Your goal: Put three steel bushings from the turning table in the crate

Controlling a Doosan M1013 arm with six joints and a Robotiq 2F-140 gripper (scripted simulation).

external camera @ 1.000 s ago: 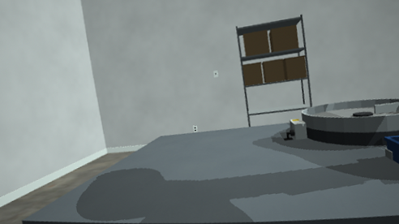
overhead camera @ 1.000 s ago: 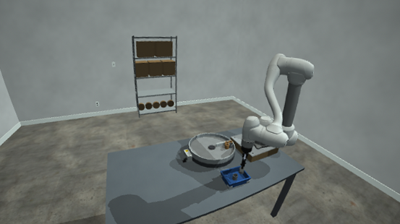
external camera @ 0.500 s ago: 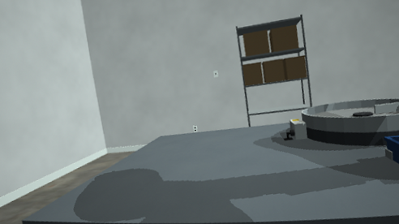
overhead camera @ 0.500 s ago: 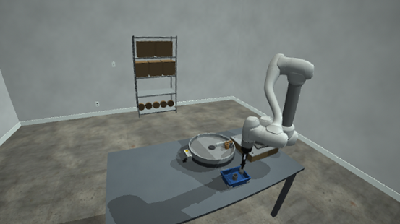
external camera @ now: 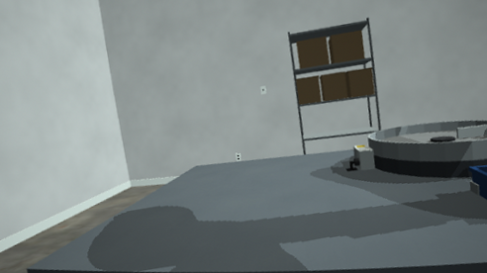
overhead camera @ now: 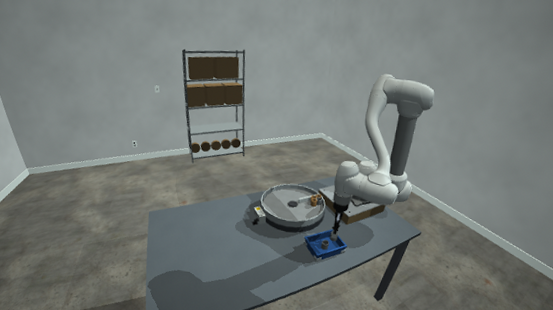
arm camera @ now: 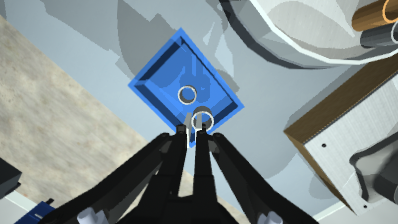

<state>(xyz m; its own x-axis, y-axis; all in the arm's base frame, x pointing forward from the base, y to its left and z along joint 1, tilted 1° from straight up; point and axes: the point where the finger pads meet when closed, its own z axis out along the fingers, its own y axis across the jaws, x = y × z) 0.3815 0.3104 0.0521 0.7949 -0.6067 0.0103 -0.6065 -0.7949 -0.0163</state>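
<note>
The blue crate is 4 cm ahead of my hand, 1 cm to the right of it and 9 cm below it. From my hand the other things lie so: turning table: 10 cm ahead, 38 cm to the right, 6 cm below.
</note>
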